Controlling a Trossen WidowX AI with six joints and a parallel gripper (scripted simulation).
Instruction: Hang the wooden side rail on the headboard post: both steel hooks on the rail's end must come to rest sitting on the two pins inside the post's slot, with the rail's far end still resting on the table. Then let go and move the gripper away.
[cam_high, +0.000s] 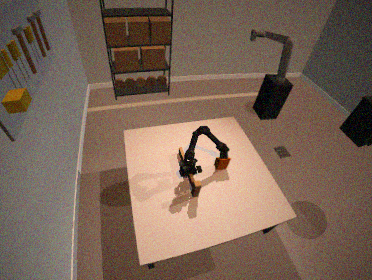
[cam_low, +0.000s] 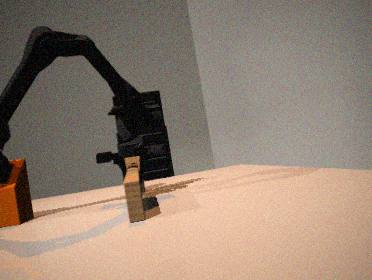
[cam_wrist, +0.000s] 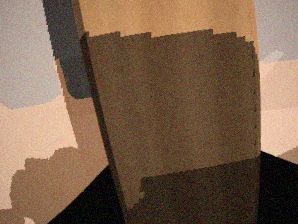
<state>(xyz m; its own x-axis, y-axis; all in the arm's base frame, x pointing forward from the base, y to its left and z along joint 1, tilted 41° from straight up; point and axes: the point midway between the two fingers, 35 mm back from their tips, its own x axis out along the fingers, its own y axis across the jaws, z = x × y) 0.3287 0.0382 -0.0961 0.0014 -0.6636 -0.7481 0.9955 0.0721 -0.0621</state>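
Now: the wooden headboard post 150 mm to the left of my gripper tip, 40 mm above it and 10 mm behind it.
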